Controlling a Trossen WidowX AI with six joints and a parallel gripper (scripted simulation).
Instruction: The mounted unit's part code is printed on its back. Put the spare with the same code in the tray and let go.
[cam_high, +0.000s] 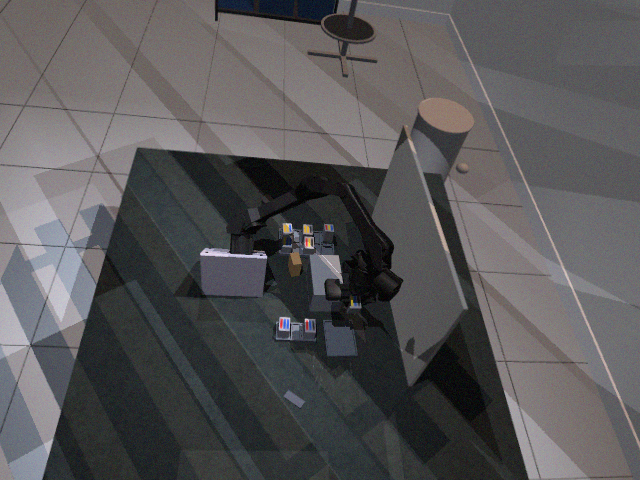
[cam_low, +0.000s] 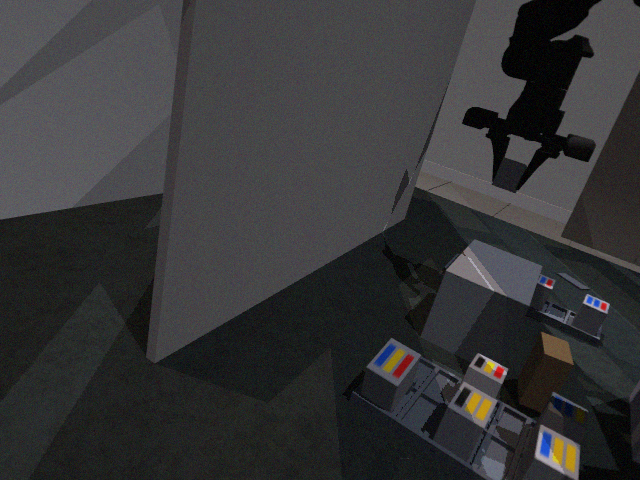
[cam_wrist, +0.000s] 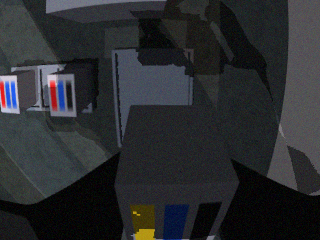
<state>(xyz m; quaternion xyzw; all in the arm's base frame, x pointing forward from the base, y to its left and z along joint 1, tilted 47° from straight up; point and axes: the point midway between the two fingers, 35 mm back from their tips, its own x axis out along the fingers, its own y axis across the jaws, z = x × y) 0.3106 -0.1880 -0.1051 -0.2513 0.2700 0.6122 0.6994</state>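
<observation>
Right now my gripper tip is 10 mm past the grey tray, 20 mm to the left of it and 170 mm above it. The rest, counted from my gripper tip: grey spare block: 30 mm above; mounted unit: 40 mm behind, 180 mm to the left, 120 mm below; rack: 150 mm behind, 10 mm to the left, 170 mm below.
</observation>
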